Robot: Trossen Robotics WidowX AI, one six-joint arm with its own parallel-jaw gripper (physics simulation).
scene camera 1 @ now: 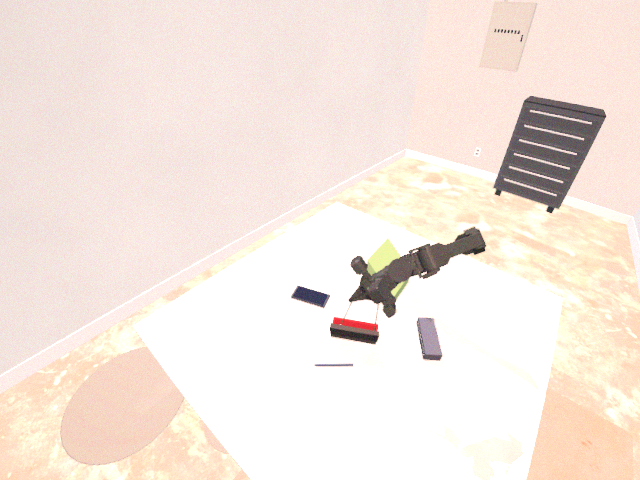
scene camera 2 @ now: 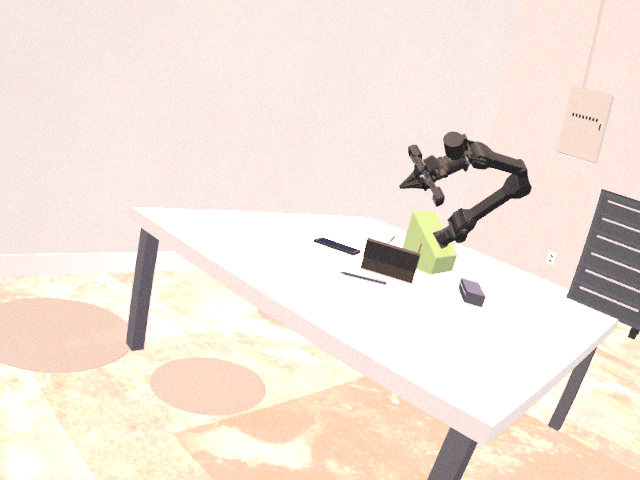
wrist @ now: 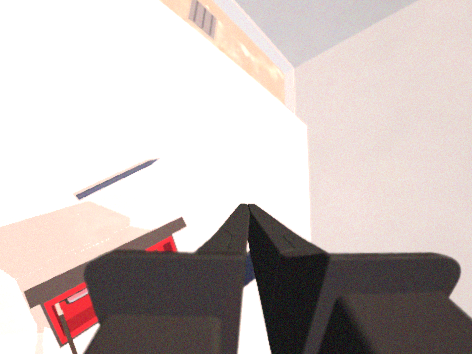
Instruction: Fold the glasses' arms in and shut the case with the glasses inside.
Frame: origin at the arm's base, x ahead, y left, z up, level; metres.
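Seen in the pictures: gripper, fingertip midpoint: (scene camera 1: pixel 349 300) (scene camera 2: pixel 399 187) (wrist: pixel 246 211); arm's base at its link origin: (scene camera 2: pixel 440 239).
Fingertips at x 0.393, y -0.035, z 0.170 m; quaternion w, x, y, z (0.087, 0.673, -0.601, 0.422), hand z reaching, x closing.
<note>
Pixels of each thing's middle, then the offset from my fingertips to it. "spot": a spot on its surface instead.
- glasses case at a spot on its surface: (wrist: pixel 162 232) spot: dx -0.027, dy -0.031, dz -0.178 m
- glasses at a spot on its surface: (wrist: pixel 78 296) spot: dx -0.105, dy +0.048, dz -0.259 m
- dark blue phone at the middle of its body: (wrist: pixel 232 278) (scene camera 2: pixel 337 246) (scene camera 1: pixel 310 296) dx -0.165, dy -0.239, dz -0.273 m
- thin pen at the middle of its body: (wrist: pixel 124 175) (scene camera 2: pixel 362 277) (scene camera 1: pixel 332 365) dx +0.061, dy -0.009, dz -0.272 m
- purple-grey box at the middle of its body: (scene camera 2: pixel 471 291) (scene camera 1: pixel 428 338) dx -0.203, dy +0.247, dz -0.259 m
The glasses case (scene camera 1: pixel 354 333) (scene camera 2: pixel 390 259) (wrist: pixel 162 232) stands open on the table, its dark lid raised and its red inside showing. The glasses (scene camera 1: pixel 376 315) (wrist: pixel 78 296) lie in it with both arms unfolded, sticking out over the side towards the robot. In the wrist view one arm and a bit of the front show; my fingers hide much of the case. My gripper (scene camera 1: pixel 350 300) (scene camera 2: pixel 401 186) (wrist: pixel 246 211) is shut and empty, its fingertips together. It hangs high above the table, on the robot's side of the case, touching neither case nor glasses.
A dark blue phone (scene camera 1: pixel 310 296) (scene camera 2: pixel 336 245) (wrist: pixel 249 272) lies beside the case. A thin pen (scene camera 1: pixel 333 365) (scene camera 2: pixel 363 277) (wrist: pixel 117 178) lies beyond the raised lid. A purple-grey box (scene camera 1: pixel 429 338) (scene camera 2: pixel 471 291) lies on the other side. A green block (scene camera 1: pixel 383 256) (scene camera 2: pixel 426 242) stands near the arm's base.
</note>
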